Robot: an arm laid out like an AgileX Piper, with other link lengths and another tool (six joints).
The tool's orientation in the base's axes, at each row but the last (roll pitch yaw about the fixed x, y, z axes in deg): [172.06 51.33 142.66]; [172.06 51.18 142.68]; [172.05 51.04 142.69]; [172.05 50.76 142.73]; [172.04 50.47 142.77]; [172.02 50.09 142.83]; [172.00 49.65 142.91]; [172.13 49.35 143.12]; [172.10 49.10 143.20]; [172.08 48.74 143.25]
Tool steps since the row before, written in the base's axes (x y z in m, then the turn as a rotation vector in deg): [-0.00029 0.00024 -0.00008 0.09 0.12 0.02]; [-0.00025 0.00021 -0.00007 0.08 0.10 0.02]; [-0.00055 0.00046 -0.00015 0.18 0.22 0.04]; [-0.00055 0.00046 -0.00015 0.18 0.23 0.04]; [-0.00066 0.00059 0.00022 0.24 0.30 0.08]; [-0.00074 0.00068 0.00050 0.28 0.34 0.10]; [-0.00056 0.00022 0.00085 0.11 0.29 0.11]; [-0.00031 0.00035 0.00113 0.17 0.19 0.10]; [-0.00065 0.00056 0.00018 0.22 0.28 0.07]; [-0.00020 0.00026 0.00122 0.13 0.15 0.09]
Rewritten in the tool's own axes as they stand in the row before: [0.00030 0.00005 -0.00024 -0.01 0.15 0.01]; [0.00026 0.00004 -0.00021 -0.02 0.13 0.01]; [0.00057 0.00010 -0.00045 -0.04 0.28 0.02]; [0.00057 0.00010 -0.00045 -0.03 0.29 0.02]; [0.00039 0.00018 -0.00080 -0.07 0.39 0.01]; [0.00026 0.00024 -0.00106 -0.09 0.44 0.01]; [-0.00027 -0.00002 -0.00100 -0.03 0.31 -0.09]; [-0.00056 0.00024 -0.00106 -0.09 0.26 -0.01]; [0.00042 0.00016 -0.00075 -0.06 0.36 0.01]; [-0.00071 0.00023 -0.00102 -0.08 0.20 -0.02]
